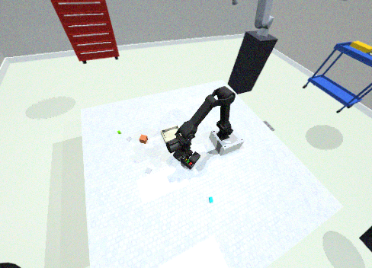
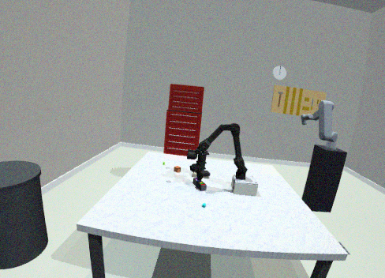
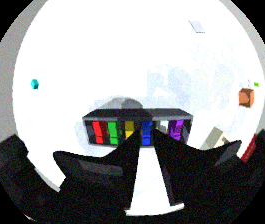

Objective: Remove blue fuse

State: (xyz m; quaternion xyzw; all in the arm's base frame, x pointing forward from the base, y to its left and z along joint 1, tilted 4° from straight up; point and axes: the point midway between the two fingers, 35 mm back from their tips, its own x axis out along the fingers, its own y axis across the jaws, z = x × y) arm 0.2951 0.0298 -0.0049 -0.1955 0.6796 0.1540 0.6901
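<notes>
My gripper tip is now 20 cm to the left of the cream tray and 4 cm above it. From my gripper tip the other things lie so: cyan piece: 5 cm behind, 28 cm to the left, 3 cm below; blue fuse: 1 cm below; orange cube: 19 cm ahead, 23 cm to the right, 2 cm below.
</notes>
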